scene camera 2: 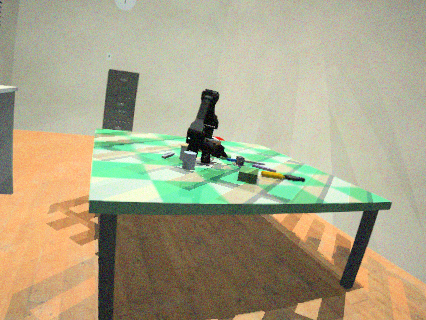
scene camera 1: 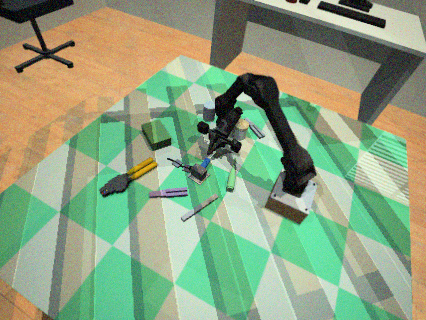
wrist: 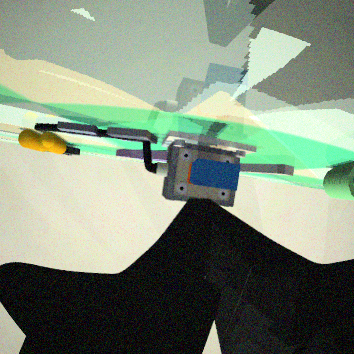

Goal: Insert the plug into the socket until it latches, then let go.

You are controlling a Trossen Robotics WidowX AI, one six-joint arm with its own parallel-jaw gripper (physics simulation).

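Places are measured from the arm's base along level axes (x ahead, y left, z up), in metres.
Where they show: gripper, fingertip midpoint: (scene camera 2: 227, 157) (scene camera 1: 207, 154) (wrist: 197, 207); arm's base at its link origin: (scene camera 2: 207, 137) (scene camera 1: 293, 187).
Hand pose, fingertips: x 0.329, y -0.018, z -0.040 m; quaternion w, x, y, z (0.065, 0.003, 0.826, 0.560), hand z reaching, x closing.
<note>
Things, the pixels of their top centre, and the offset from my fingertips. "*": a spot on its surface instead.
- blue plug at its top centre: (wrist: 206, 184) (scene camera 1: 204, 164) (scene camera 2: 233, 158) dz -0.009, dx -0.006, dy +0.041 m
- grey socket block at its top centre: (wrist: 190, 200) (scene camera 1: 198, 168) (scene camera 2: 240, 157) dz +0.005, dx +0.001, dy +0.078 m
- black cable at a spot on its surface: (wrist: 147, 158) * dz -0.021, dx +0.036, dy +0.068 m
- green block at its top centre: (scene camera 1: 155, 131) (scene camera 2: 249, 170) dz +0.000, dx +0.236, dy -0.009 m
- yellow-handled pliers at a spot on its surface: (scene camera 1: 142, 167) * dz -0.029, dx +0.192, dy +0.152 m
- purple tool at its top centre: (wrist: 151, 160) (scene camera 1: 168, 192) dz -0.028, dx +0.054, dy +0.199 m
- grey bar at its top centre: (wrist: 244, 171) (scene camera 1: 200, 206) dz -0.030, dx -0.068, dy +0.195 m
- green screwdriver at its top centre: (scene camera 1: 233, 171) dz -0.013, dx -0.115, dy +0.015 m
- grey cylinder at its top centre: (scene camera 2: 190, 152) (scene camera 1: 210, 105) dz +0.030, dx +0.104, dy -0.240 m
- tan cylinder at its top centre: (scene camera 1: 241, 123) (scene camera 2: 187, 145) dz +0.031, dx -0.060, dy -0.198 m
- grey clip at a spot on its surface: (scene camera 1: 255, 127) * dz -0.030, dx -0.111, dy -0.278 m
The blue plug (scene camera 1: 205, 162) (scene camera 2: 231, 159) (wrist: 215, 174) sits in the face of the grey socket block (scene camera 1: 198, 172) (scene camera 2: 240, 160) (wrist: 177, 177), which stands on a small plate on the table. A black cable (scene camera 1: 177, 163) (wrist: 147, 158) leaves the socket's side. My gripper (scene camera 1: 210, 151) (scene camera 2: 224, 156) (wrist: 197, 207) is shut with nothing between its fingers. Its closed tips point at the plug from just behind it, a small gap away. In the wrist view the black fingers hide the table in front of the socket.
A green block (scene camera 1: 156, 134), yellow-handled pliers (scene camera 1: 142, 167), a purple tool (scene camera 1: 168, 192), a grey bar (scene camera 1: 199, 207) and a green screwdriver (scene camera 1: 231, 179) lie around the socket. A grey cylinder (scene camera 1: 208, 111), a tan cylinder (scene camera 1: 243, 128) and a grey clip (scene camera 1: 255, 127) stand behind the gripper.
</note>
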